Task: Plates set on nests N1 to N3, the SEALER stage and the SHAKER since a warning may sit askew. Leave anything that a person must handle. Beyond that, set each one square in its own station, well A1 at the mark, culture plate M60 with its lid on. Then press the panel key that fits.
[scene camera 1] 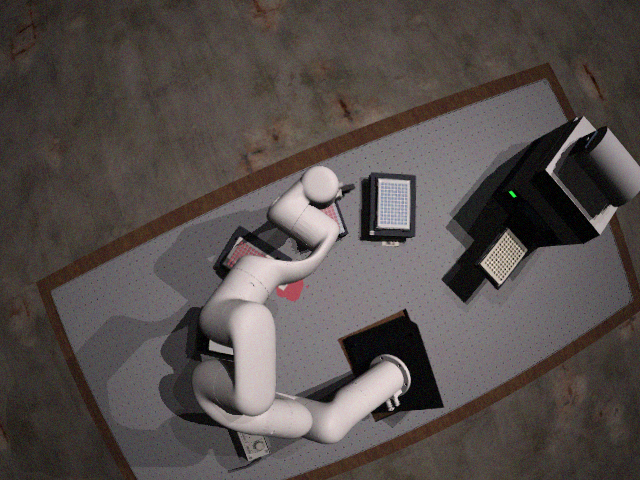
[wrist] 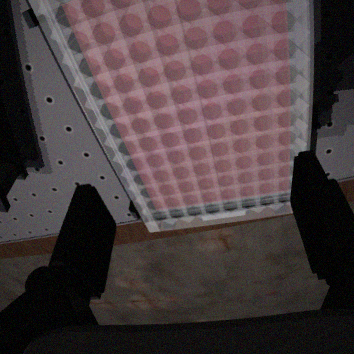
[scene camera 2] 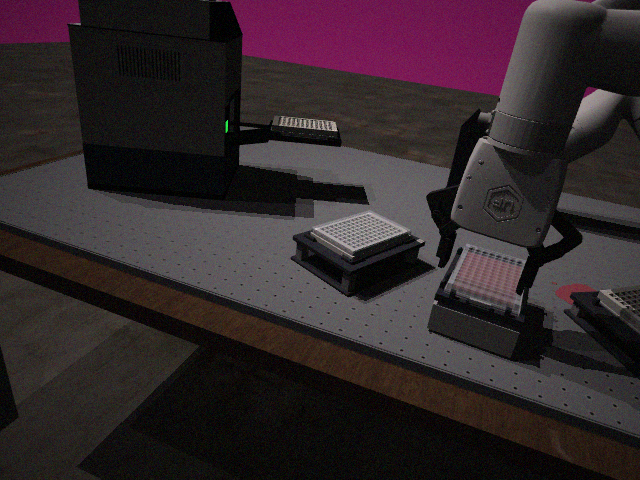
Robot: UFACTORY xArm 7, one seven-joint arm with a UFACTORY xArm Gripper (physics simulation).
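A red-welled plate under a clear lid (scene camera 1: 332, 210) (scene camera 2: 485, 279) (wrist: 200, 100) sits on a grey block station (scene camera 2: 473, 328). My gripper (scene camera 2: 483, 272) (wrist: 194, 191) is open, its fingers apart at the plate's two sides with nothing held. The arm hides part of this plate in the first scene view. A pale plate (scene camera 1: 393, 204) (scene camera 2: 361, 233) lies on a raised dark nest (scene camera 1: 412, 227) (scene camera 2: 348, 279) and looks slightly turned on it. Another red-welled plate (scene camera 1: 244, 251) lies on a dark station, partly under the arm. A cream plate (scene camera 1: 503, 257) (scene camera 2: 306, 124) rests on the big machine's extended stage.
The big dark machine (scene camera 1: 537, 206) (scene camera 2: 155, 108) shows a green light. A red patch (scene camera 1: 292, 290) (scene camera 2: 572, 292) marks the table. A small panel with a knob (scene camera 1: 253, 445) is beside the lower arm. A white-topped item (scene camera 1: 220, 347) is mostly hidden by the arm.
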